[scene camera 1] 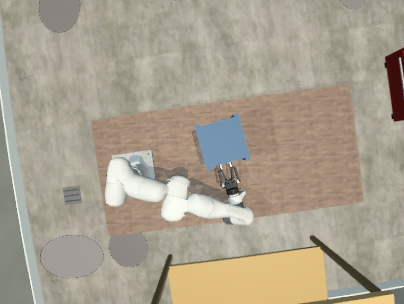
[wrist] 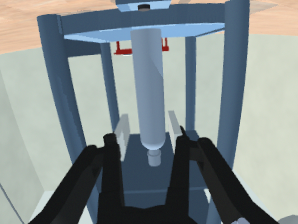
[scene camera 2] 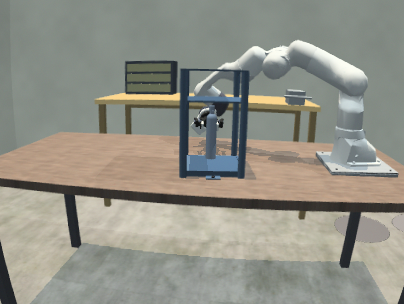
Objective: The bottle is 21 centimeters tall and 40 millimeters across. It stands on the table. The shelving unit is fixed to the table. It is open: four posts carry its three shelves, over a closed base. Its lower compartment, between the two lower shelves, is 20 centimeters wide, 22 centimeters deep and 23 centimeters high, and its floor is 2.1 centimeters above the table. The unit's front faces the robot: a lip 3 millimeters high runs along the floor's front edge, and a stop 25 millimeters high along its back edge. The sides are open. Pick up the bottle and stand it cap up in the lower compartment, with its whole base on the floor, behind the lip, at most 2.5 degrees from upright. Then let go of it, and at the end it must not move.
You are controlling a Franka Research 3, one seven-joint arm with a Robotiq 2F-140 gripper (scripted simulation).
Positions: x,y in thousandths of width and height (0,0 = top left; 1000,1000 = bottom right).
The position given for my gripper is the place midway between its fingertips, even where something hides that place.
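Observation:
My gripper (wrist: 498,542) is here in the scene, and I can see a bottle (wrist: 492,199) too.

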